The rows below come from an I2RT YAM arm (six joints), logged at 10 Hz.
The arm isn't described. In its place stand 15 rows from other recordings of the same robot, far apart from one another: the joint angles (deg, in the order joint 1, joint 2, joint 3, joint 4, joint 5, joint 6), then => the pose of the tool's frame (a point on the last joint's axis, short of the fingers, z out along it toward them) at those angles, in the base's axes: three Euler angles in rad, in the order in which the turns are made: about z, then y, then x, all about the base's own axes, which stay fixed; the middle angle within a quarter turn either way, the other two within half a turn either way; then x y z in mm.
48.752, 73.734, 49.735, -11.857, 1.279, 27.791 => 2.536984 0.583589 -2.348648 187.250 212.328 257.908
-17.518, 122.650, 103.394, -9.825, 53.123, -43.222 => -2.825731 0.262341 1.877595 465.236 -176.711 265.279
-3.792, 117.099, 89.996, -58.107, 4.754, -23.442 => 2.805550 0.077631 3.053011 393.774 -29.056 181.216
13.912, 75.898, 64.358, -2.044, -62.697, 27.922 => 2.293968 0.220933 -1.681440 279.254 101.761 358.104
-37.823, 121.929, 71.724, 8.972, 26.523, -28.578 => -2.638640 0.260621 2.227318 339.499 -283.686 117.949
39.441, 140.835, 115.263, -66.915, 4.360, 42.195 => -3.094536 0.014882 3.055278 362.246 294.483 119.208
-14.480, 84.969, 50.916, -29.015, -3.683, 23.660 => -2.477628 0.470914 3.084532 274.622 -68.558 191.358
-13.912, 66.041, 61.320, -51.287, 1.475, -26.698 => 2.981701 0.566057 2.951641 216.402 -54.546 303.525
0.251, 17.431, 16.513, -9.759, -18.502, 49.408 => 2.963419 1.195763 -2.071048 119.895 11.823 228.687
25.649, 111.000, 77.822, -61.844, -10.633, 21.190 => 3.082329 -0.158085 -3.010493 306.324 154.375 167.541
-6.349, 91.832, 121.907, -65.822, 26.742, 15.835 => -2.193407 0.735006 2.350815 292.659 -48.681 490.261
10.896, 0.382, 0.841, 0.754, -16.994, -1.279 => 1.504057 1.083574 -1.527540 104.613 30.734 179.510
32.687, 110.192, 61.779, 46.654, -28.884, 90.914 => -3.096265 0.495785 -1.601357 347.348 243.315 214.626
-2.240, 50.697, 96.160, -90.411, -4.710, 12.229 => -2.955231 0.786703 -3.064368 59.396 0.602 457.160
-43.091, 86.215, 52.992, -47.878, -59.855, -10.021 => -2.988650 0.704297 -2.279765 206.968 -151.459 202.111
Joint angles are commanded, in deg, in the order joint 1, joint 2, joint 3, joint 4, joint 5, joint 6. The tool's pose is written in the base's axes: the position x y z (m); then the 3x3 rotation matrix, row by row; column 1 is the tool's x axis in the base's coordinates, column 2 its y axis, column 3 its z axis. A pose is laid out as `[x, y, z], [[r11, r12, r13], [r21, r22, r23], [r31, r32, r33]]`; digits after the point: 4 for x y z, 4 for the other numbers.
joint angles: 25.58, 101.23, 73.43, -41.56, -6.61, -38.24
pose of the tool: [0.3181, 0.1568, 0.2089], [[-0.3748, -0.8881, 0.2661], [-0.8611, 0.4399, 0.2550], [-0.3435, -0.1336, -0.9296]]
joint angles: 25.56, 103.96, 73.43, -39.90, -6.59, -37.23
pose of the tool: [0.3247, 0.1598, 0.1939], [[-0.3965, -0.8831, 0.2507], [-0.8559, 0.4544, 0.2471], [-0.3321, -0.1166, -0.9360]]
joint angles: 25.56, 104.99, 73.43, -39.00, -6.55, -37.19
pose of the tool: [0.3274, 0.1611, 0.1883], [[-0.3979, -0.8830, 0.2491], [-0.8560, 0.4550, 0.2456], [-0.3302, -0.1155, -0.9368]]
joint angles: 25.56, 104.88, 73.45, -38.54, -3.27, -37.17
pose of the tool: [0.3290, 0.1596, 0.1892], [[-0.4045, -0.8694, 0.2839], [-0.8621, 0.4661, 0.1990], [-0.3053, -0.1642, -0.9380]]
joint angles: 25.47, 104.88, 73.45, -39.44, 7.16, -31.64
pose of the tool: [0.3305, 0.1525, 0.1888], [[-0.5217, -0.7793, 0.3472], [-0.8250, 0.5644, 0.0273], [-0.2172, -0.2722, -0.9374]]
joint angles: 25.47, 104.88, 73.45, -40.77, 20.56, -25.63
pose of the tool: [0.3312, 0.1439, 0.1899], [[-0.6428, -0.6475, 0.4094], [-0.7548, 0.6266, -0.1940], [-0.1310, -0.4337, -0.8915]]
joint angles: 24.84, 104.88, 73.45, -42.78, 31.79, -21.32
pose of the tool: [0.3314, 0.1327, 0.1918], [[-0.7310, -0.5289, 0.4312], [-0.6789, 0.6277, -0.3809], [-0.0692, -0.5712, -0.8179]]
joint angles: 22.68, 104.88, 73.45, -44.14, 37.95, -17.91
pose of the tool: [0.3347, 0.1161, 0.1932], [[-0.8002, -0.4296, 0.4184], [-0.5972, 0.6337, -0.4917], [-0.0540, -0.6433, -0.7637]]
